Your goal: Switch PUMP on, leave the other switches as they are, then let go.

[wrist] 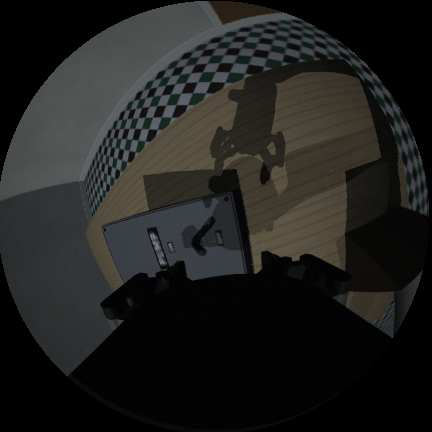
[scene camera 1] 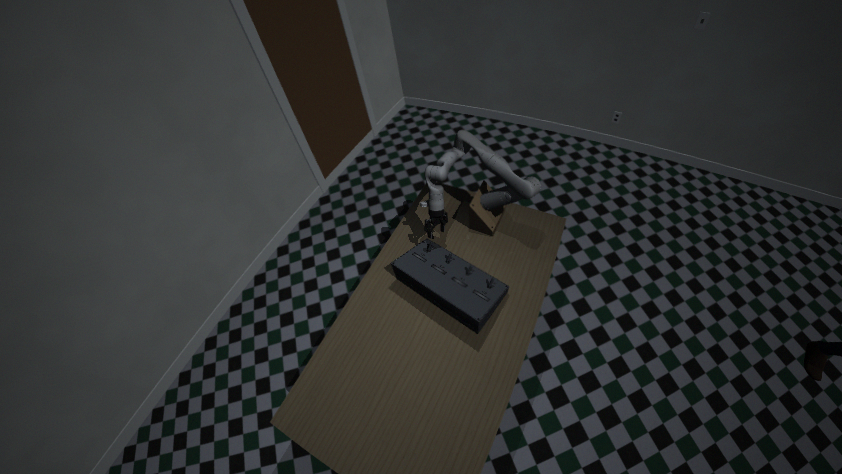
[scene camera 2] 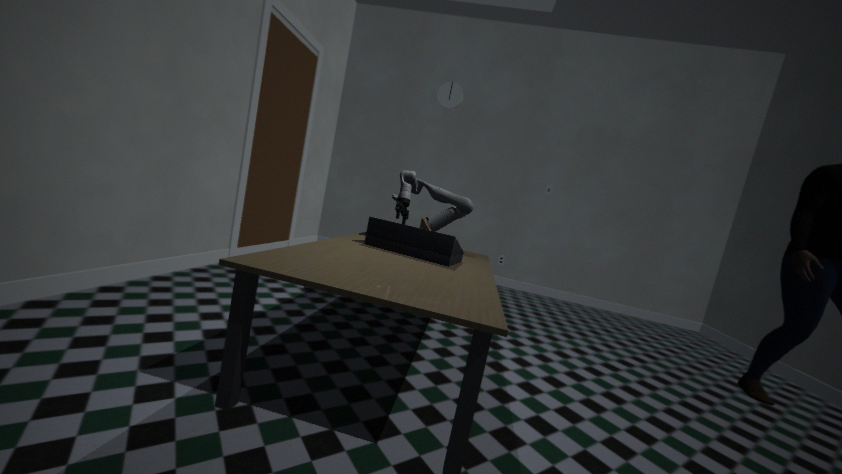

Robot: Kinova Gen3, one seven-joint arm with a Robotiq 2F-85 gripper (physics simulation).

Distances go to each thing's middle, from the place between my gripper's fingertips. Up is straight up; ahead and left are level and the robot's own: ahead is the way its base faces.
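There is the dark grey switch panel (scene camera 1: 466, 297), and my hand is 14 cm to the right of it, 7 cm above it and 17 cm short of it.
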